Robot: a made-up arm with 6 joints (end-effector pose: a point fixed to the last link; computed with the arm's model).
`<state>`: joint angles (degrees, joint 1 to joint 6).
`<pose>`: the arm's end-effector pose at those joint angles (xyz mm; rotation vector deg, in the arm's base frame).
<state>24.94 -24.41 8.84 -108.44 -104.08 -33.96</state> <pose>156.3 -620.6 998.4 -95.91 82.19 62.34</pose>
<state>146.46 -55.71 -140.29 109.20 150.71 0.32</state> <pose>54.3 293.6 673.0 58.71 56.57 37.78</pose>
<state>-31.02 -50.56 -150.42 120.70 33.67 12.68</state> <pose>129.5 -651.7 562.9 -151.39 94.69 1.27</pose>
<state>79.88 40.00 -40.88 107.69 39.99 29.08</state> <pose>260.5 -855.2 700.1 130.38 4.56 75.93</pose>
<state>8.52 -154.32 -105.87 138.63 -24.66 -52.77</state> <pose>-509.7 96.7 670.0 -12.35 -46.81 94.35</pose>
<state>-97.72 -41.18 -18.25 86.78 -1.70 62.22</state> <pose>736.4 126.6 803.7 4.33 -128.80 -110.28</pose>
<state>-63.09 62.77 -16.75 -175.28 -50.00 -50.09</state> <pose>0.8 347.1 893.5 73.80 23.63 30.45</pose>
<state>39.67 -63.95 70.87 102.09 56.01 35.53</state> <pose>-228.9 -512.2 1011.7 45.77 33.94 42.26</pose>
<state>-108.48 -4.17 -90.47 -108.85 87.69 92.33</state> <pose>289.1 511.5 619.7 -159.26 -31.61 28.22</pose>
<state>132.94 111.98 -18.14 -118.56 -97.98 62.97</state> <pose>421.1 -651.2 1040.8 -69.83 -42.71 96.75</pose>
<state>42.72 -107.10 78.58 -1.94 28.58 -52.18</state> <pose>-294.3 -52.3 976.0 112.26 -12.70 -38.62</pose>
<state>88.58 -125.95 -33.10 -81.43 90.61 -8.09</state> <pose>-270.3 508.0 960.5 -97.22 38.28 77.53</pose>
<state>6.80 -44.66 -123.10 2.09 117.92 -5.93</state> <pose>-230.9 -868.6 659.2 148.42 18.35 -76.84</pose>
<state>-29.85 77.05 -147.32 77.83 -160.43 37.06</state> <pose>374.3 171.1 767.4 -4.25 2.25 -16.10</pose>
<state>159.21 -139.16 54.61 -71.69 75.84 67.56</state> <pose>293.8 -84.0 1086.3 -34.06 -38.90 17.88</pose>
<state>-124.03 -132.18 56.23 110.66 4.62 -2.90</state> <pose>427.5 -424.7 938.8 14.39 -127.90 -94.59</pose>
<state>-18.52 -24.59 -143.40 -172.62 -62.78 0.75</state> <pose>410.5 -707.0 579.0 84.98 -2.52 134.74</pose>
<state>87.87 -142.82 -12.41 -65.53 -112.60 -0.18</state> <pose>22.7 398.2 1042.7 10.33 84.83 -110.54</pose>
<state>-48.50 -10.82 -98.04 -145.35 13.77 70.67</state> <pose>832.0 -267.0 541.9 128.41 -42.90 77.14</pose>
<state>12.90 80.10 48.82 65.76 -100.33 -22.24</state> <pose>492.6 18.6 948.5 -102.81 114.06 -91.32</pose>
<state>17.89 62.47 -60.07 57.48 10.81 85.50</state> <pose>844.1 -172.2 666.1 24.25 144.24 52.47</pose>
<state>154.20 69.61 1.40 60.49 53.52 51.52</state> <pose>-272.0 -813.8 935.9 85.59 17.43 -10.36</pose>
